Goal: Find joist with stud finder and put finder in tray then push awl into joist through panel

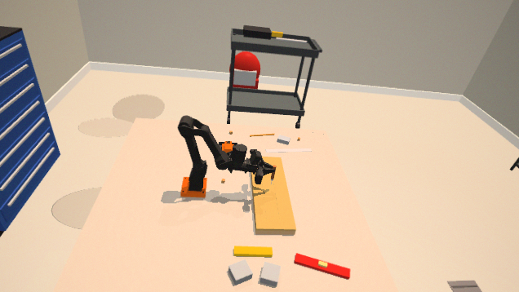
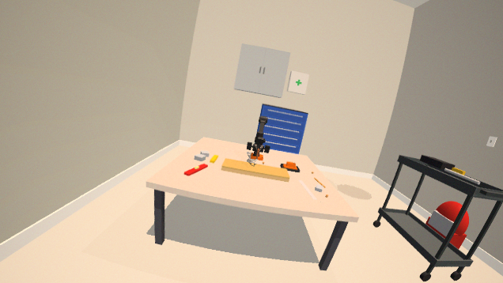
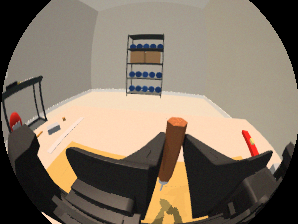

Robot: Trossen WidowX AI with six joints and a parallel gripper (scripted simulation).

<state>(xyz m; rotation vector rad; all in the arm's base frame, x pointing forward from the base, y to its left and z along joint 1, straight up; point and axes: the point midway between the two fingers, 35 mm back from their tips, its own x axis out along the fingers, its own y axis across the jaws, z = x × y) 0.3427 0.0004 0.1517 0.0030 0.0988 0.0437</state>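
The awl lies 60 mm below my gripper tip. From my gripper tip the other things lie so: dark tray (320 mm to the left, 230 mm behind, 160 mm below); then yellow bar (350 mm to the right, 160 mm below, 90 mm behind); then stud finder (340 mm to the left, 230 mm behind, 120 mm below).
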